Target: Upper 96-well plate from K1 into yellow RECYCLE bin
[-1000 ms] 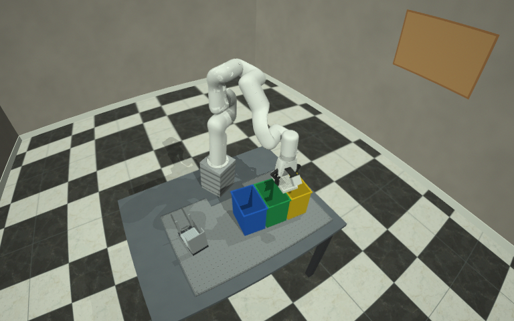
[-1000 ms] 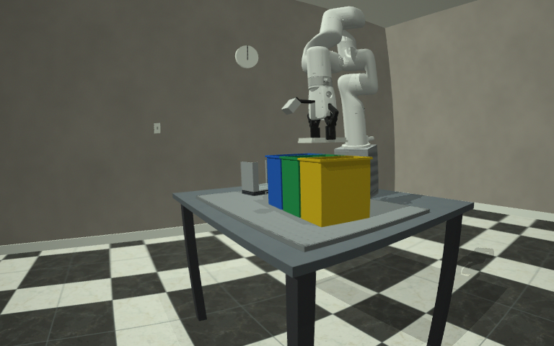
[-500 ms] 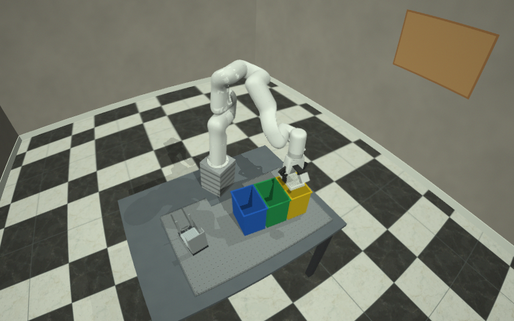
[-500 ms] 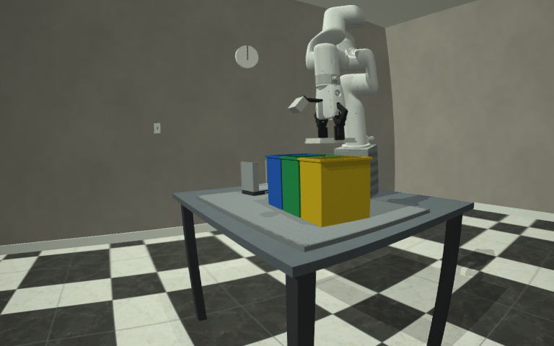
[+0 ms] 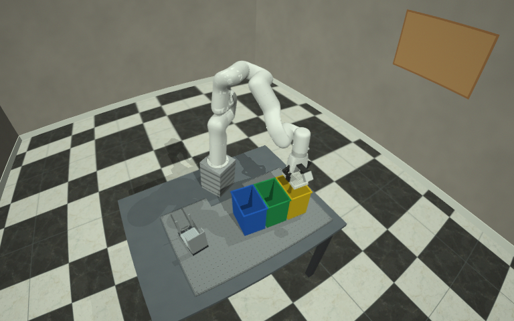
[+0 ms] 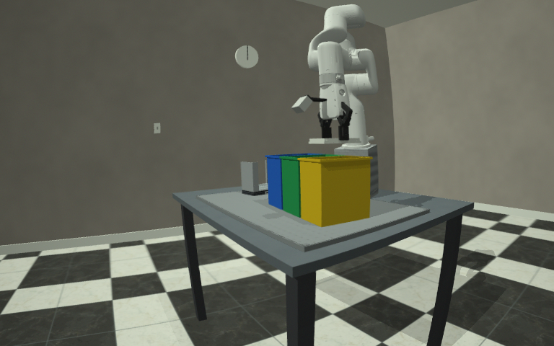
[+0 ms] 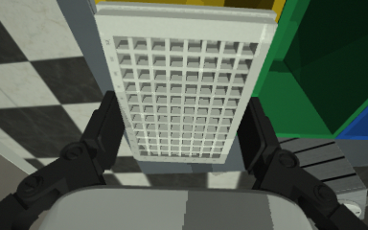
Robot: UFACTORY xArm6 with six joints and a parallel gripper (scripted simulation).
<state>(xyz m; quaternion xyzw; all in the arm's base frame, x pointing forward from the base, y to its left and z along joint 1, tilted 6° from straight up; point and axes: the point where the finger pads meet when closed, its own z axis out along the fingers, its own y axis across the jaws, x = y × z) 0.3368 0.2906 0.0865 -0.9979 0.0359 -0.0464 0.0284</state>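
The yellow bin is 15 cm below my hand. The rest, counted from my hand: blue bin: 26 cm to the right, 15 cm below, 2 cm behind; green bin: 15 cm below, 13 cm to the right, 1 cm behind.
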